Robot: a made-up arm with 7 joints. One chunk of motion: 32 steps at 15 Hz.
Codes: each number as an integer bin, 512 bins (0 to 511) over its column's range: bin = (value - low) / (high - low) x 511, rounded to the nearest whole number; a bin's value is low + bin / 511 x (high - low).
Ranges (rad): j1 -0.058..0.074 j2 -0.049..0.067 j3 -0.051..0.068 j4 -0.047..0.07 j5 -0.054..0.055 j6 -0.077..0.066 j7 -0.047..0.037
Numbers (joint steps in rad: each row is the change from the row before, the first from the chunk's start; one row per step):
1: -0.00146 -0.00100 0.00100 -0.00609 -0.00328 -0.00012 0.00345
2: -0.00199 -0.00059 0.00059 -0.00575 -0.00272 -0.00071 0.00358
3: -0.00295 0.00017 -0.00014 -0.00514 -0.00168 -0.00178 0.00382
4: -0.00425 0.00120 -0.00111 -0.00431 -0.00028 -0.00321 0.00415
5: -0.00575 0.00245 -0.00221 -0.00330 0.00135 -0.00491 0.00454
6: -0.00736 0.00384 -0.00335 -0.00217 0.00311 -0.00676 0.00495
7: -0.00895 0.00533 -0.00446 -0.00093 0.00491 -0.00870 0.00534
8: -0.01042 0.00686 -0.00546 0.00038 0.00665 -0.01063 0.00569
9: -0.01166 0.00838 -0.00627 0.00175 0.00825 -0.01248 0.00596
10: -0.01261 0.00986 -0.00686 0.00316 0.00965 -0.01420 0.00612
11: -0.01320 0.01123 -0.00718 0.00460 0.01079 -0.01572 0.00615
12: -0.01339 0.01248 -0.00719 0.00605 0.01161 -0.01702 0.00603
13: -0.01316 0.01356 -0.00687 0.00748 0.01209 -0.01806 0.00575
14: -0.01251 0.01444 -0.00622 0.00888 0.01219 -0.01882 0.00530
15: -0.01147 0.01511 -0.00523 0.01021 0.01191 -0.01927 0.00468
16: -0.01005 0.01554 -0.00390 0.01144 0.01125 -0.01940 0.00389
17: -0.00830 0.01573 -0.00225 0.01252 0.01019 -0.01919 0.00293
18: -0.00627 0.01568 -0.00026 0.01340 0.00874 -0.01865 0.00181
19: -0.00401 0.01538 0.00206 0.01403 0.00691 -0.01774 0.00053
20: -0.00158 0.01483 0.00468 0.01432 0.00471 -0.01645 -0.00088
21: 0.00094 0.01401 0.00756 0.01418 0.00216 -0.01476 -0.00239
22: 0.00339 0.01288 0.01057 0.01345 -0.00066 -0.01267 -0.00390
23: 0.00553 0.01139 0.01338 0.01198 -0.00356 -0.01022 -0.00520
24: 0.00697 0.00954 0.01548 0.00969 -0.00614 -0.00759 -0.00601
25: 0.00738 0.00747 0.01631 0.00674 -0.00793 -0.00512 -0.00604
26: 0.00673 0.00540 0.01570 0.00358 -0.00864 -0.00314 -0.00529
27: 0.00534 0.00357 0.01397 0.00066 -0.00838 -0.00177 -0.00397
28: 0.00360 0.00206 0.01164 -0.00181 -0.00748 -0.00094 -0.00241
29: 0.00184 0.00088 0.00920 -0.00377 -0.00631 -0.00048 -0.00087
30: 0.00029 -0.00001 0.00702 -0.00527 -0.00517 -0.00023 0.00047
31: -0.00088 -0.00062 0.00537 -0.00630 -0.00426 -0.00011 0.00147
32: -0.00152 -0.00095 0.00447 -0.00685 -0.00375 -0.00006 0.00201
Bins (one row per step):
1: 219 211 223 179 238 275 307
2: 217 213 222 180 240 273 308
3: 213 217 218 183 245 269 309
4: 208 221 214 186 252 264 311
5: 202 227 210 191 259 258 314
6: 196 233 205 196 268 251 316
7: 190 239 200 201 276 244 318
8: 184 246 196 207 284 237 321
9: 179 253 192 213 292 231 322
10: 176 259 190 219 298 224 323
11: 173 265 188 225 304 219 323
12: 173 271 188 232 308 214 323
13: 174 276 189 238 310 211 321
14: 176 279 192 244 310 208 318
15: 180 282 197 250 309 206 314
16: 186 284 202 255 306 206 310
17: 192 285 209 260 301 207 304
18: 200 285 218 264 294 209 297
19: 209 284 228 267 286 212 289
20: 218 281 239 268 275 216 281
21: 228 278 251 267 263 222 271
22: 238 273 264 264 250 230 262
23: 246 266 276 258 236 239 254
24: 252 258 285 248 224 248 249
25: 253 249 289 235 216 257 249
26: 251 240 286 221 213 264 254
27: 245 232 279 208 214 269 262
28: 238 225 269 197 218 272 271
29: 232 220 259 189 224 273 281
30: 226 216 249 182 229 274 289
31: 221 213 242 178 233 275 295
32: 219 212 238 175 236 275 298

